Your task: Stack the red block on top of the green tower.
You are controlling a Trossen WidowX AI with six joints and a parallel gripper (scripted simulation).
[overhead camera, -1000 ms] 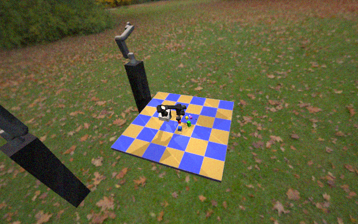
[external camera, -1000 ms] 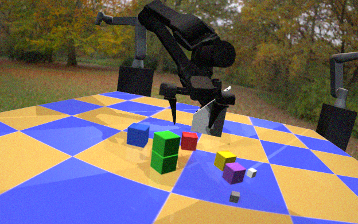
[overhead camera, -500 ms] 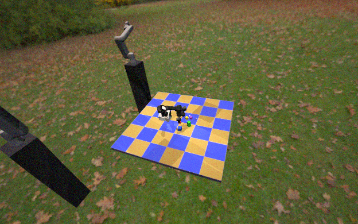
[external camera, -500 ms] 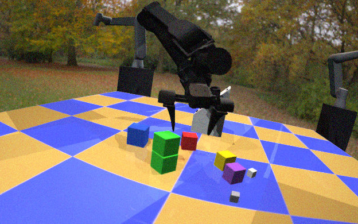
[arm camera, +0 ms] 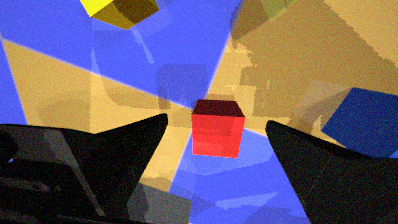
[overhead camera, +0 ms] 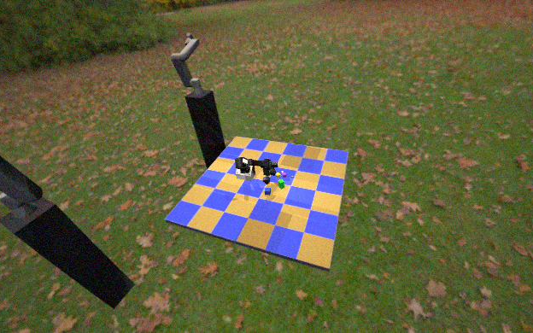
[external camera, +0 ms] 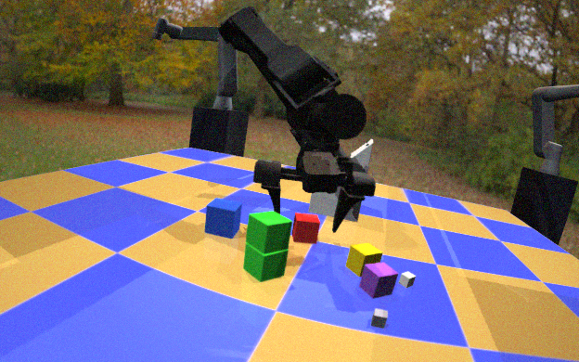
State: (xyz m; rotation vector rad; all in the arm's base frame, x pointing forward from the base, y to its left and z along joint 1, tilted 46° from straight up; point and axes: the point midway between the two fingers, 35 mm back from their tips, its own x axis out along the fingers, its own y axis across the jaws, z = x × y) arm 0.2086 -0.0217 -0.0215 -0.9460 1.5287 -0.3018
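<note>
My gripper tip is right at the red block. The rest, counted from my gripper tip: purple block 13 cm to the left, 11 cm ahead; blue block 12 cm to the right, 6 cm ahead; yellow block 10 cm to the left, 6 cm ahead.
</note>
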